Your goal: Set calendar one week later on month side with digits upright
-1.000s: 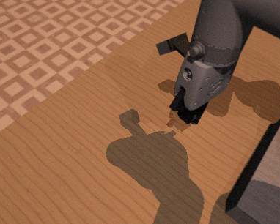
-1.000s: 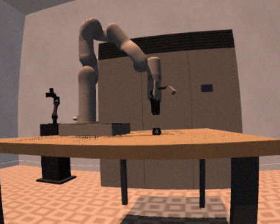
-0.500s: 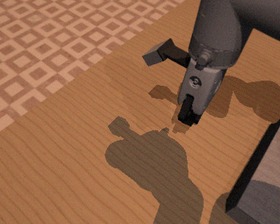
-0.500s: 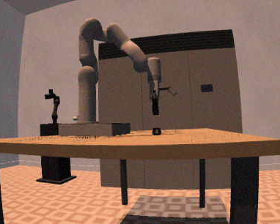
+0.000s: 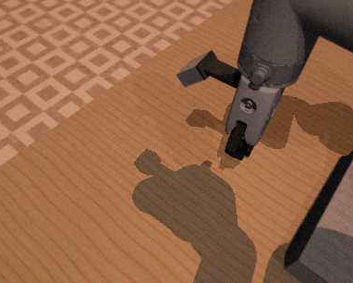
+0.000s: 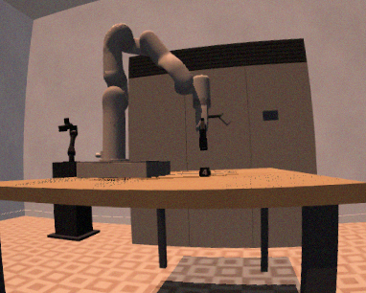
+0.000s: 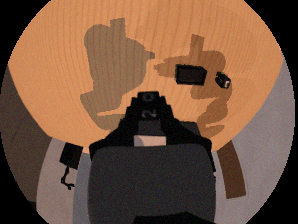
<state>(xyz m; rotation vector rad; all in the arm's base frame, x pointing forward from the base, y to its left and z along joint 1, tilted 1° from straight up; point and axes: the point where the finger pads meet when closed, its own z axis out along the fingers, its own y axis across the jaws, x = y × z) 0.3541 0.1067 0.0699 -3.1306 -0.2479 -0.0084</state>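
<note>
The black digit cube is 20 mm below my hand. Round my hand: black cube (210 mm to the right, 110 mm below, 30 mm ahead).
</note>
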